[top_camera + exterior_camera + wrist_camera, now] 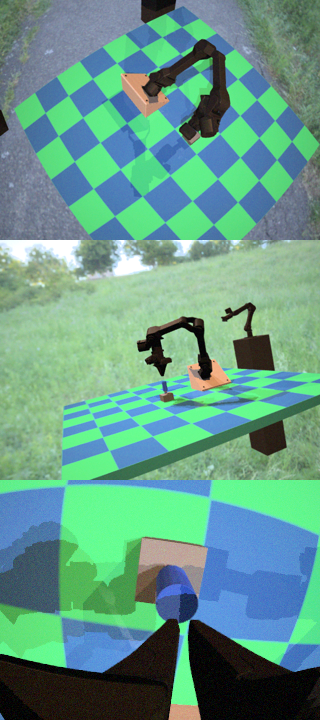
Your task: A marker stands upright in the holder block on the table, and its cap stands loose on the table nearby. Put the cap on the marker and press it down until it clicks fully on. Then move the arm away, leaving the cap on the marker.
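Right now the blue cap is 6 cm below my gripper tip. From my gripper tip the other things lie so: holder block: 12 cm below.
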